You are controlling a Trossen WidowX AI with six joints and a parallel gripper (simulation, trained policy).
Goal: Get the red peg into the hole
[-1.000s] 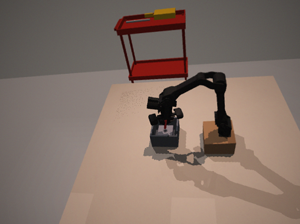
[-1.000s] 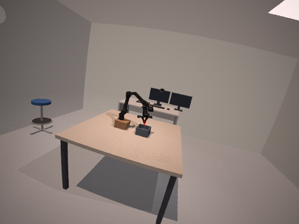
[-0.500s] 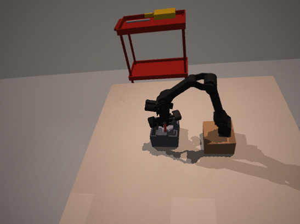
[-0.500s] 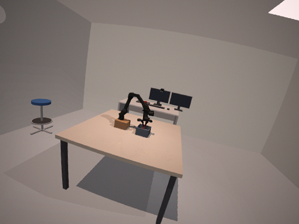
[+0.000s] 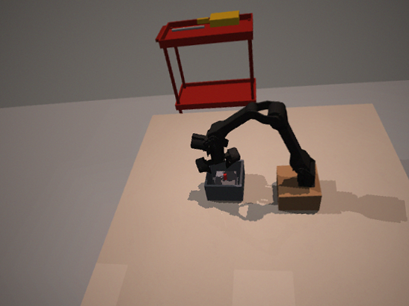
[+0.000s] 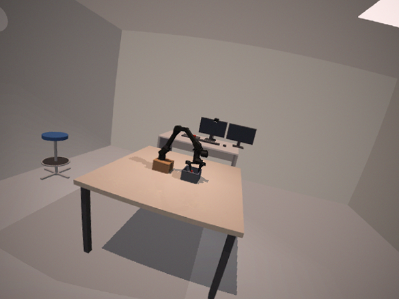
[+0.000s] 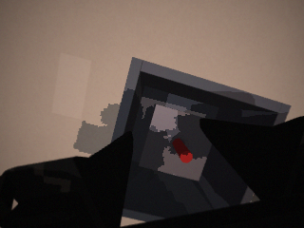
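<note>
Now: gripper tip 30 mm past the red peg, 20 mm to the right of it and 40 mm above it. The rest, counted from my gripper tip: grey box 30 mm behind, 20 mm to the left, 60 mm below; plate 30 mm behind, 20 mm to the left, 40 mm below.
</note>
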